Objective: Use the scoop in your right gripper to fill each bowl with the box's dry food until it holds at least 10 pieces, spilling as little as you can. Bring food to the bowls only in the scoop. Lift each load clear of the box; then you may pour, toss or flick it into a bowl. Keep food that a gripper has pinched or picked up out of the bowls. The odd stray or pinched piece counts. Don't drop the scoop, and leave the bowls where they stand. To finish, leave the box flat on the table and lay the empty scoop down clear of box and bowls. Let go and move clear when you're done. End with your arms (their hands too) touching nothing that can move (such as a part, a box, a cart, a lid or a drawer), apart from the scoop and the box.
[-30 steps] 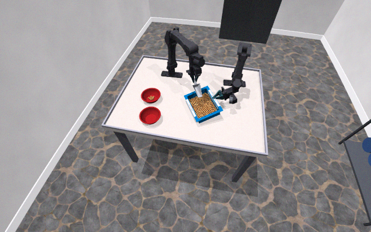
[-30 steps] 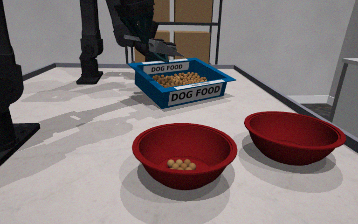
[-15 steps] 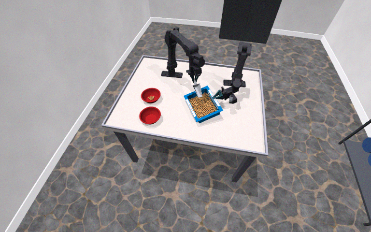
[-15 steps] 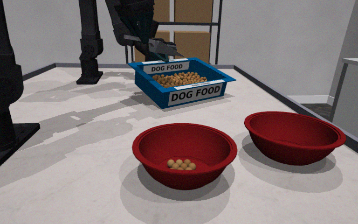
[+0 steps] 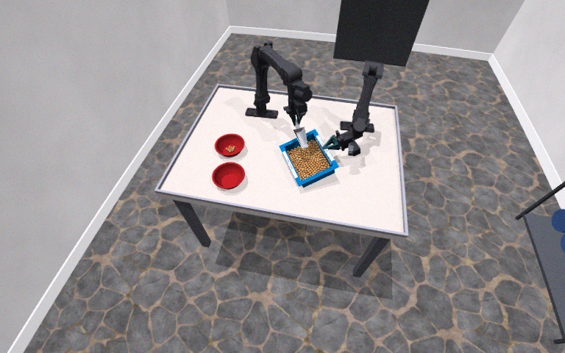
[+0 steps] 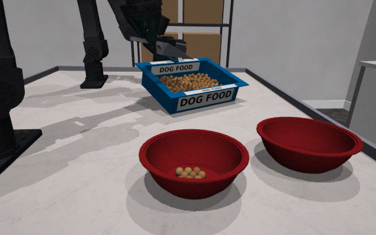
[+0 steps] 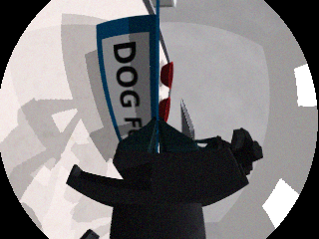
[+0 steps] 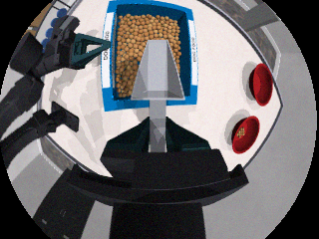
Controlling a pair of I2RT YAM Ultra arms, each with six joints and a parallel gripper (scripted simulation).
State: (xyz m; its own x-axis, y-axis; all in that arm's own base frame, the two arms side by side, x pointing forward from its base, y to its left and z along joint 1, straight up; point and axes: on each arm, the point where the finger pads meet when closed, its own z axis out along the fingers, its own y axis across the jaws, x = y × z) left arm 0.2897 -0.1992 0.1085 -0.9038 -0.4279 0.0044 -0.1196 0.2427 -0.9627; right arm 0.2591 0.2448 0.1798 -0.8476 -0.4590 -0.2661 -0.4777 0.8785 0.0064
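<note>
My right hand is 3 cm short of the grey scoop, 2 cm to the right of it and 2 cm above it. Also, from my right hand: blue dog food box 11 cm ahead, 8 cm to the left, 11 cm below.
</note>
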